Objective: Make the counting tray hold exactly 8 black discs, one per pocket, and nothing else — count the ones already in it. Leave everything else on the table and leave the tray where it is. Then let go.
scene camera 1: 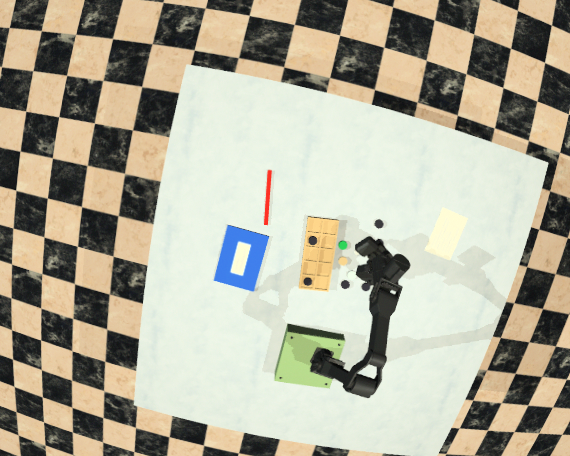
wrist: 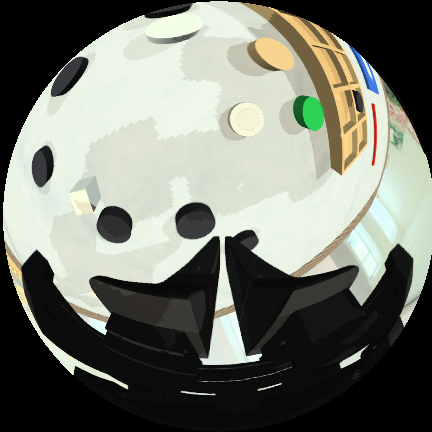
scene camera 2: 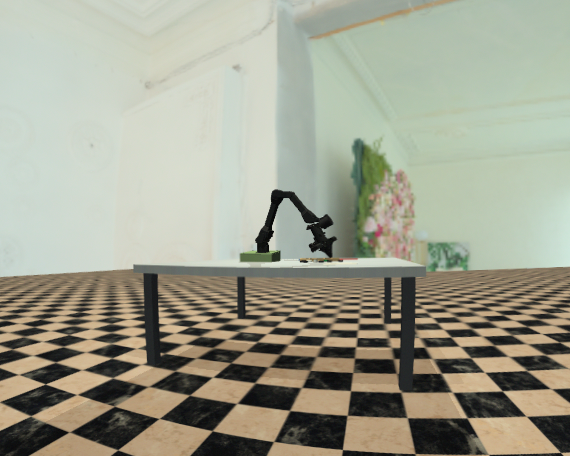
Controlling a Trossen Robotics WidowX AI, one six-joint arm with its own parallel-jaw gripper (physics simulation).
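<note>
The tan counting tray (scene camera 1: 325, 254) (wrist: 336, 160) lies mid-table with two rows of pockets. One black disc (scene camera 1: 312, 240) (wrist: 358, 101) sits in a pocket toward its upper end, another black disc (scene camera 1: 307, 281) in the lower-left corner pocket. My gripper (scene camera 2: 328, 255) (wrist: 221, 241) is shut and empty, a little above the table, right of the tray. Several loose black discs lie about it: in the wrist view one disc (wrist: 195, 221) is by the left fingertip, one (wrist: 114, 224) farther left, one (wrist: 248, 239) partly hidden behind the right finger, and others (wrist: 42, 166) (wrist: 70, 76) farther left.
A green disc (scene camera 1: 342, 245) (wrist: 312, 114), a tan disc (scene camera 1: 343, 261) (wrist: 275, 54) and cream discs (wrist: 246, 119) (wrist: 174, 27) lie beside the tray. A pale cube (wrist: 84, 199) is left. A blue board (scene camera 1: 223, 257), red stick (scene camera 1: 268, 197) and cream pad (scene camera 1: 446, 234) lie farther out.
</note>
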